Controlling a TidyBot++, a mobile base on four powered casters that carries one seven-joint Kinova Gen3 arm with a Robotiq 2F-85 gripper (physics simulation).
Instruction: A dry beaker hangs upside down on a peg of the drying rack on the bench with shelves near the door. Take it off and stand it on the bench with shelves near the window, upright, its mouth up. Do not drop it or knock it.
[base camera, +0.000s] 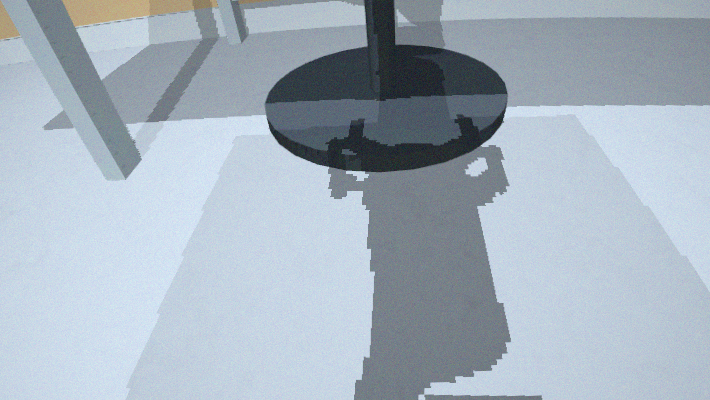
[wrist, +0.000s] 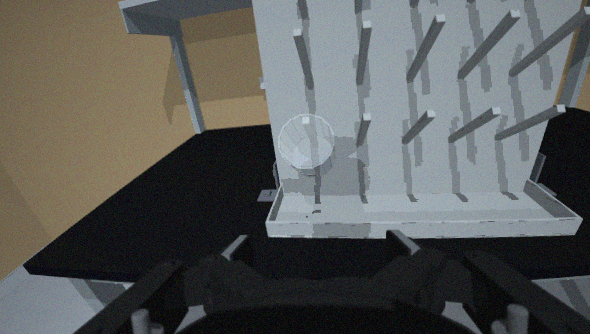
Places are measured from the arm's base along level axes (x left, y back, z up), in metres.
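Where they show: gripper, fingertip midpoint: (wrist: 318, 247).
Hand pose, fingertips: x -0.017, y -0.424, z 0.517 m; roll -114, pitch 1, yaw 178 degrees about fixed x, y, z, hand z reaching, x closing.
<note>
Each offset is from my fingertips to the top centre of the thing. "pt": to the spot under its first point. Level surfaces: height alone.
In the wrist view a clear beaker {dx -0.001, dy -0.203, dz +0.041 m} (wrist: 306, 142) hangs on the leftmost peg of the lowest row of the white drying rack (wrist: 425, 228), its round outline facing the camera. The rack stands on the black bench top {dz -0.151 m} (wrist: 165, 200). My gripper (wrist: 318, 247) is open, with nothing between its fingers. It is at the bottom of the wrist view, in front of the rack's tray, with the beaker beyond the fingers and a little left of their middle. The gripper itself does not show in the base camera view; a shadow of its open fingers falls on the floor and the round base there.
Bare pegs stick out to the right of the beaker and above it. A grey shelf post (wrist: 187, 85) stands at the bench's back left. In the base camera view are a bench leg {pt dx +0.450, dy -0.184, dz -0.765 m} (base camera: 90, 95) and a round black base {dx +0.004, dy -0.365, dz -0.883 m} (base camera: 315, 112) with a post.
</note>
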